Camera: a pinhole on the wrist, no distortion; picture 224 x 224 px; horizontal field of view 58.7 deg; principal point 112.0 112.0 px. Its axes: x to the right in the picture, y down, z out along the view. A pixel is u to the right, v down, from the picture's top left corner.
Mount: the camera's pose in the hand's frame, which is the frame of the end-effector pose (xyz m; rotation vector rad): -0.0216 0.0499 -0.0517 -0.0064 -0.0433 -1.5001
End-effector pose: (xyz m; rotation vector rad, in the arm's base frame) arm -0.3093 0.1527 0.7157 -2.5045 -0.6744 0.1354
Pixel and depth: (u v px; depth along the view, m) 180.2 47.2 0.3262
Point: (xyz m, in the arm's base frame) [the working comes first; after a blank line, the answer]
In the camera's frame: 0.1117 -0.1061 0.3262

-0.5089 0.2636 0.5070
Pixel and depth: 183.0 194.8 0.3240
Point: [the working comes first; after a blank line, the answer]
In the camera's frame: 0.1155 0.1347 0.3240

-0.2947 0.3737 0.5071
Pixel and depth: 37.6 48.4 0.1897
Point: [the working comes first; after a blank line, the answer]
In the camera's frame: -0.0709 -0.0606 0.1897

-0.3661 0.0820 0.5338
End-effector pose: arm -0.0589 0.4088 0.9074 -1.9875 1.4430 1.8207
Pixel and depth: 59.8 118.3 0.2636
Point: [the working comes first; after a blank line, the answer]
In the camera's frame: -0.0691 0.0083 0.2636

-0.2933 0.4814 0.9316
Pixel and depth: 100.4 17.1 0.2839
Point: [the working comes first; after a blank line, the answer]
In the camera's frame: -0.0165 -0.1353 0.2839

-0.2447 0.6059 1.0086
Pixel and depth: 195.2 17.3 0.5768
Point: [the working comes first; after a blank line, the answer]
In the camera's frame: 0.2409 -0.2742 0.5768

-0.2730 1.0033 0.8962
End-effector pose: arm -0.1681 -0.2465 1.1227 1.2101 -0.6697 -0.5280
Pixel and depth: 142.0 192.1 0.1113
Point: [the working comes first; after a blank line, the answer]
In the camera's frame: 0.0168 0.0448 0.1113

-0.1961 -0.2911 1.1775
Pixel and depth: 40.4 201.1 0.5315
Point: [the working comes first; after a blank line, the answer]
In the camera's frame: -0.1911 0.2378 0.5315

-0.3735 -0.6208 1.5193
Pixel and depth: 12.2 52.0 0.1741
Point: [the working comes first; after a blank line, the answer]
In the camera's frame: -0.0872 -0.0524 0.1741

-0.3090 -0.2288 1.2646
